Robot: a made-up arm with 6 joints. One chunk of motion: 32 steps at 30 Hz.
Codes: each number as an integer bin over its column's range. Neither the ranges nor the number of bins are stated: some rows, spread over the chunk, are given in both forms.
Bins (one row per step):
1: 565 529 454 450 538 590
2: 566 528 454 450 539 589
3: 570 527 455 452 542 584
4: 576 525 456 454 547 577
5: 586 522 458 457 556 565
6: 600 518 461 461 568 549
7: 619 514 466 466 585 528
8: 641 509 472 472 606 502
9: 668 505 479 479 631 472
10: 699 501 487 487 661 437
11: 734 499 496 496 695 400
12: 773 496 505 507 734 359
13: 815 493 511 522 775 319
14: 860 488 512 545 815 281
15: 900 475 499 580 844 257
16: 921 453 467 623 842 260
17: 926 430 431 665 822 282
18: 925 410 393 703 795 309
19: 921 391 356 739 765 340
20: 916 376 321 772 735 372
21: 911 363 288 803 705 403
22: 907 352 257 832 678 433
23: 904 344 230 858 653 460
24: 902 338 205 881 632 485
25: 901 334 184 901 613 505
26: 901 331 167 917 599 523
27: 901 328 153 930 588 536
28: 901 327 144 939 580 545
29: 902 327 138 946 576 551
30: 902 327 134 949 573 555
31: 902 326 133 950 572 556
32: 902 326 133 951 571 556
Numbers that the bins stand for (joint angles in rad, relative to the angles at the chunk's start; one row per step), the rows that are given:
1: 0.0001 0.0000 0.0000 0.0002 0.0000 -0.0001
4: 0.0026 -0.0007 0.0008 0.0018 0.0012 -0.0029
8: 0.0176 -0.0034 0.0079 0.0090 0.0089 -0.0194
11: 0.0390 -0.0051 0.0185 0.0186 0.0204 -0.0419
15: 0.0772 -0.0092 0.0198 0.0522 0.0398 -0.0734
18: 0.0830 -0.0202 -0.0269 0.1015 0.0335 -0.0620
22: 0.0788 -0.0301 -0.0868 0.1531 0.0182 -0.0346
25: 0.0774 -0.0332 -0.1190 0.1808 0.0098 -0.0188
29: 0.0777 -0.0344 -0.1392 0.1988 0.0050 -0.0087
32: 0.0777 -0.0345 -0.1414 0.2008 0.0043 -0.0076
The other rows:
2: 0.0003 -0.0002 0.0000 0.0002 0.0001 -0.0003
3: 0.0012 -0.0003 0.0004 0.0010 0.0005 -0.0014
5: 0.0049 -0.0012 0.0017 0.0030 0.0024 -0.0056
6: 0.0081 -0.0019 0.0030 0.0046 0.0039 -0.0091
7: 0.0125 -0.0025 0.0052 0.0066 0.0061 -0.0137
9: 0.0238 -0.0041 0.0110 0.0118 0.0121 -0.0261
10: 0.0309 -0.0047 0.0145 0.0150 0.0160 -0.0338
12: 0.0480 -0.0056 0.0224 0.0230 0.0255 -0.0509
13: 0.0576 -0.0061 0.0251 0.0290 0.0309 -0.0597
14: 0.0680 -0.0070 0.0255 0.0382 0.0361 -0.0681
16: 0.0820 -0.0129 0.0057 0.0694 0.0396 -0.0727
17: 0.0832 -0.0168 -0.0102 0.0863 0.0370 -0.0679
19: 0.0820 -0.0235 -0.0432 0.1159 0.0295 -0.0551
20: 0.0809 -0.0260 -0.0586 0.1291 0.0256 -0.0481
21: 0.0797 -0.0282 -0.0732 0.1415 0.0217 -0.0413
23: 0.0781 -0.0315 -0.0987 0.1635 0.0150 -0.0287
24: 0.0777 -0.0325 -0.1097 0.1728 0.0122 -0.0232
26: 0.0774 -0.0337 -0.1264 0.1872 0.0079 -0.0148
27: 0.0774 -0.0342 -0.1326 0.1924 0.0065 -0.0120
28: 0.0774 -0.0344 -0.1366 0.1960 0.0055 -0.0100
30: 0.0777 -0.0344 -0.1410 0.2000 0.0046 -0.0078
31: 0.0777 -0.0345 -0.1414 0.2004 0.0044 -0.0076

